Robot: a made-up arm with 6 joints. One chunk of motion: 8 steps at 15 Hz.
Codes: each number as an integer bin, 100 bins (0 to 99) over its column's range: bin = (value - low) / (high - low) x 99, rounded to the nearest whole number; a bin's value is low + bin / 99 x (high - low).
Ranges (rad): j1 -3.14..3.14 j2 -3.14..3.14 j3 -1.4..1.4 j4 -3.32..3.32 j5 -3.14..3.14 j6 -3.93..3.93
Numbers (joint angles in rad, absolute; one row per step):
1: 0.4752 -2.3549 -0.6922 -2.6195 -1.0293 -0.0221
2: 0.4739 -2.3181 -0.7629 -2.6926 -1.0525 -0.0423
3: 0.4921 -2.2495 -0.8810 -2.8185 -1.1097 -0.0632
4: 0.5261 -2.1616 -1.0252 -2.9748 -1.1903 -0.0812
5: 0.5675 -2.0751 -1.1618 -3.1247 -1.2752 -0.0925
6: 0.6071 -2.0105 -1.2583 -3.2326 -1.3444 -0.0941
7: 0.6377 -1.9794 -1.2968 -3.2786 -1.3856 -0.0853
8: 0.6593 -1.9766 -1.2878 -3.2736 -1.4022 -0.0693
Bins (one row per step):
1: 57 12 25 10 33 49
2: 57 13 23 9 33 49
3: 57 14 18 7 32 49
4: 58 15 13 5 31 48
5: 58 17 8 3 29 48
6: 59 18 5 1 28 48
7: 60 18 4 1 28 48
8: 60 18 4 1 27 49

